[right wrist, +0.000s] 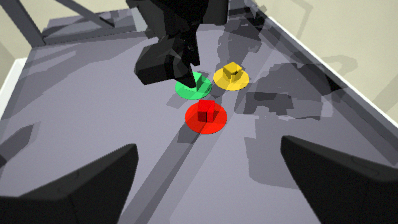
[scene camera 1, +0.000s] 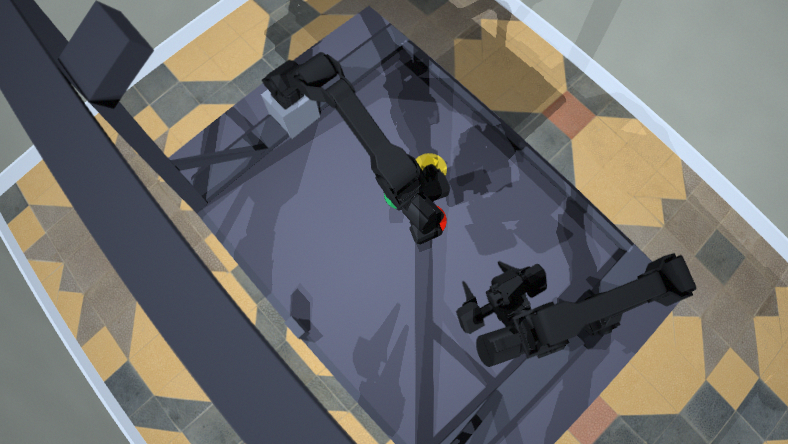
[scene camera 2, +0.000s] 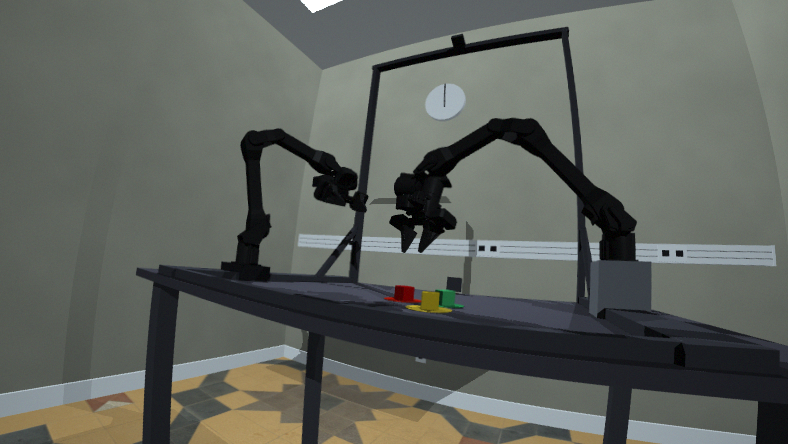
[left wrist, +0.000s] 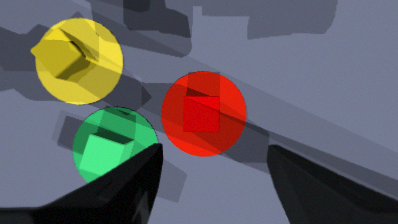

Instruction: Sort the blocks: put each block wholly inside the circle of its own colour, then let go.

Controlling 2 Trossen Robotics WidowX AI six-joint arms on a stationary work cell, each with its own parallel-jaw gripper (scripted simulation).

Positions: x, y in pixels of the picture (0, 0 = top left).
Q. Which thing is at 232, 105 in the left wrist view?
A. A red circle.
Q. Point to a yellow block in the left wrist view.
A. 65, 57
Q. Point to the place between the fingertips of my right gripper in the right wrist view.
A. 209, 147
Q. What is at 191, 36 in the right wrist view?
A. My left gripper.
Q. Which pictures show my left gripper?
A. The right wrist view, scene camera 1, scene camera 2 and the left wrist view: all of them.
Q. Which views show my right gripper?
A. The right wrist view, scene camera 1 and scene camera 2 only.
